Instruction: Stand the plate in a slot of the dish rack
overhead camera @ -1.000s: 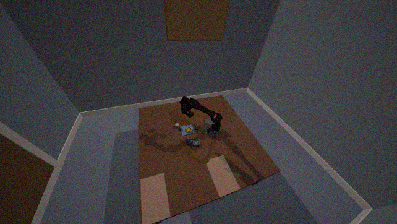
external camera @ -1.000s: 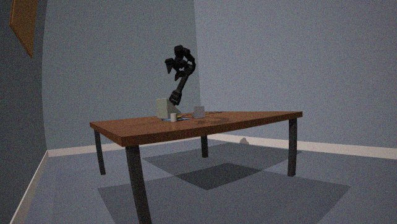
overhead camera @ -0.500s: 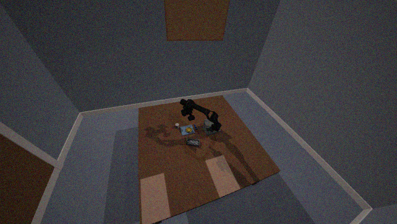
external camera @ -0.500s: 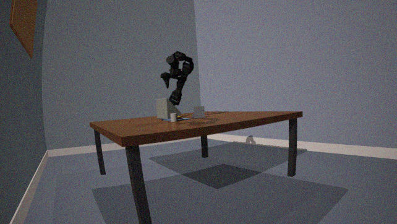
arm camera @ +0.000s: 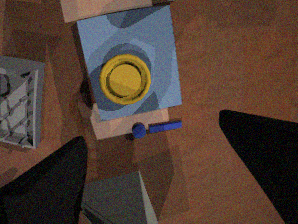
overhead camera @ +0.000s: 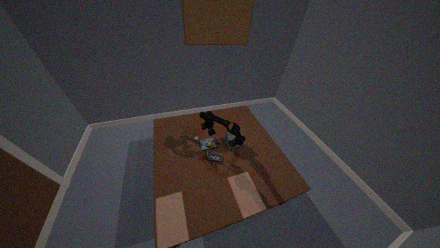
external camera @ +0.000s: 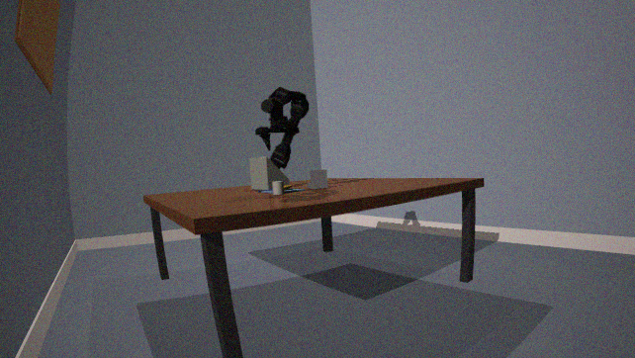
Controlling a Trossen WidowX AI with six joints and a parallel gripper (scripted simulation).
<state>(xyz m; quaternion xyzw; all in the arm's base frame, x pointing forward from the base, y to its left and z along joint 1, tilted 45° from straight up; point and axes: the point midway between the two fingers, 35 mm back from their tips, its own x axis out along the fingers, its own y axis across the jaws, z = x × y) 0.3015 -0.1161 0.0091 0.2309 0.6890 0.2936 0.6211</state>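
Now: gripper tip 1 cm to the right of the yellow plate and 16 cm above it. The rest, counted from my gripper tip: blue mat 2 cm ahead, 17 cm below; then small pale cup 13 cm ahead, 7 cm to the right, 15 cm below; then blue utensil 9 cm behind, 2 cm to the right, 17 cm below.
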